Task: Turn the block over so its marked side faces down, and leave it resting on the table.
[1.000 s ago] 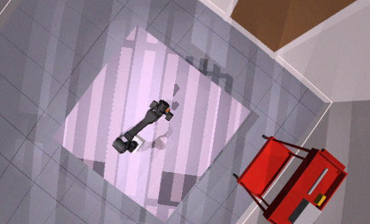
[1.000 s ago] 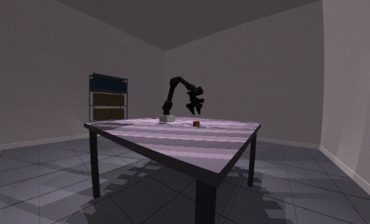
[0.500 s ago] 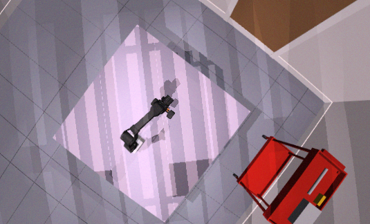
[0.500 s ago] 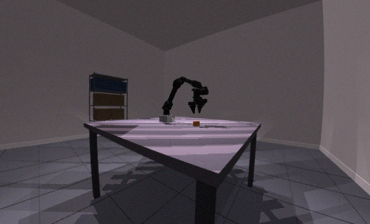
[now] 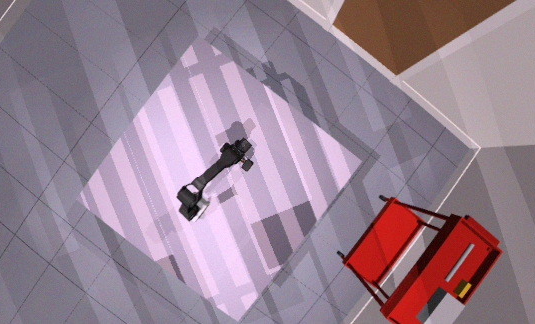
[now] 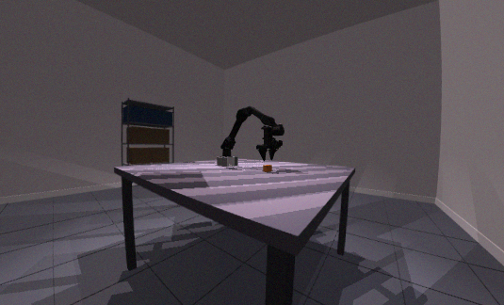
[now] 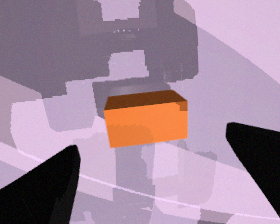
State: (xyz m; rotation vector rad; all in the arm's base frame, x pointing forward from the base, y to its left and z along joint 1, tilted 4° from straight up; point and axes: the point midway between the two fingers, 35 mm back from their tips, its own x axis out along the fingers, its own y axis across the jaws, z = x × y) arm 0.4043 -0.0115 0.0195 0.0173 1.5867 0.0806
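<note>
My gripper tip is now 10 mm past the orange block and 50 mm above it.
</note>
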